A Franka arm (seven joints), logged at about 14 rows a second.
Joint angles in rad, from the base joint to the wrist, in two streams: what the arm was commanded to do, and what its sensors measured. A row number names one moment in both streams.
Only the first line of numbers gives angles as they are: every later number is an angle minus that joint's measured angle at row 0.
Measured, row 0:
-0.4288 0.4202 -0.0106 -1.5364 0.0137 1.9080 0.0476
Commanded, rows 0 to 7:
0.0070 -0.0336 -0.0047 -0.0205 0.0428 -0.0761 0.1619
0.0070 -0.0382 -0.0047 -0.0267 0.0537 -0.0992 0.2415
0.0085 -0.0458 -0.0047 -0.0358 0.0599 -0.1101 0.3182
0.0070 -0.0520 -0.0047 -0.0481 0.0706 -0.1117 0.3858
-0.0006 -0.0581 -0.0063 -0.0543 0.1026 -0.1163 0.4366
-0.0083 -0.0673 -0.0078 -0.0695 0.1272 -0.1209 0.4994
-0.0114 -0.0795 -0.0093 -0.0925 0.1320 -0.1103 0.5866
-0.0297 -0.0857 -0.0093 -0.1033 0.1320 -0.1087 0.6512
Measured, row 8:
-0.0018 -0.0295 -0.0129 -0.0353 0.1053 -0.1138 0.5365
